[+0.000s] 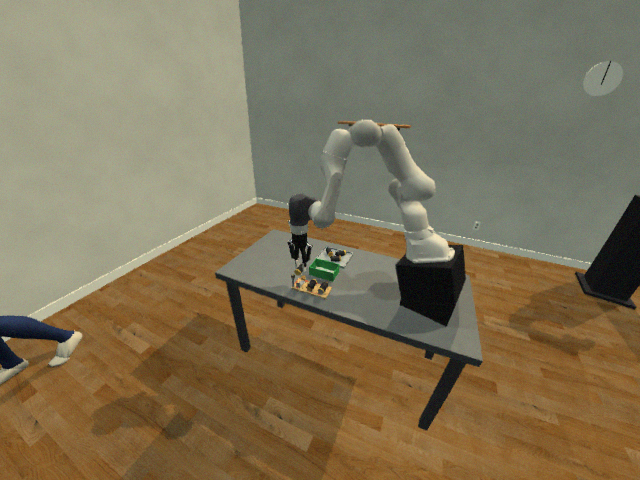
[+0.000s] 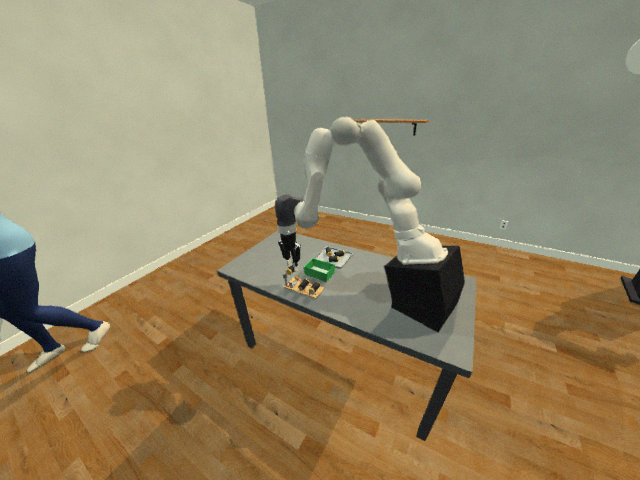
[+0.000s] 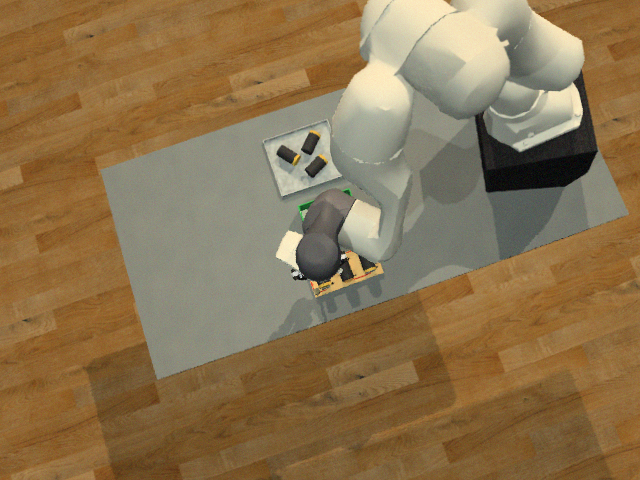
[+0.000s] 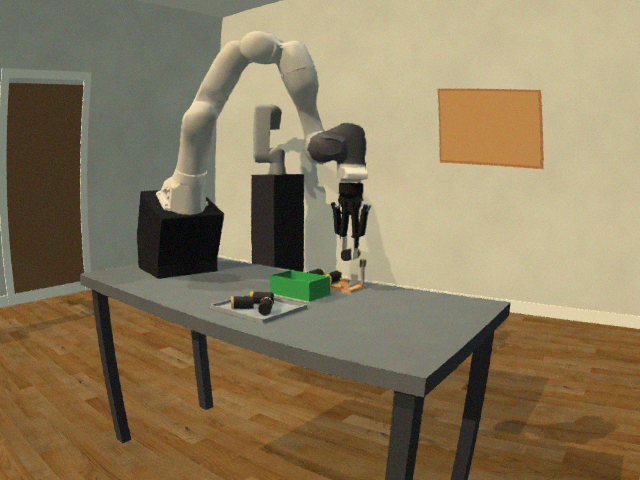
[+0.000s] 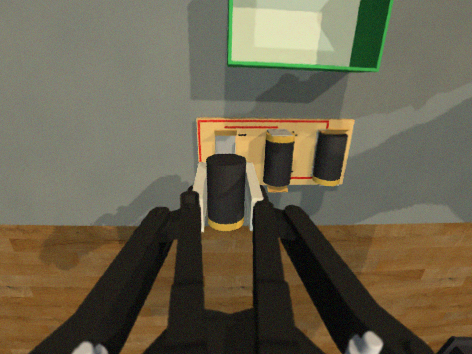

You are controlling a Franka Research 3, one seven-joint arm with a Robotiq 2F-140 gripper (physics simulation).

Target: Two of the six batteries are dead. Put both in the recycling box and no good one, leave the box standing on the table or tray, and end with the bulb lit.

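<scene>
My gripper (image 5: 225, 175) (image 4: 350, 249) is shut on a black battery with a yellow end (image 5: 226, 200), held above the left slot of the wooden board (image 5: 304, 150) (image 4: 348, 287). That slot shows bare metal. Two batteries (image 5: 278, 161) (image 5: 330, 157) lie in the middle and right slots, yellow ends facing opposite ways. The green recycling box (image 5: 305, 66) (image 4: 316, 289) (image 1: 323, 276) stands beside the board; no battery shows in its visible part. Three batteries (image 3: 287, 155) (image 3: 310, 142) (image 3: 316, 165) lie on the tray (image 3: 282, 188). The small bulb (image 4: 362, 262) on its post looks dark.
The grey table (image 4: 372, 335) carries everything. The black robot base block (image 1: 431, 289) stands at its other end. The box lies between the board and the tray. A person's legs (image 1: 36, 329) show on the floor at the left, away from the table.
</scene>
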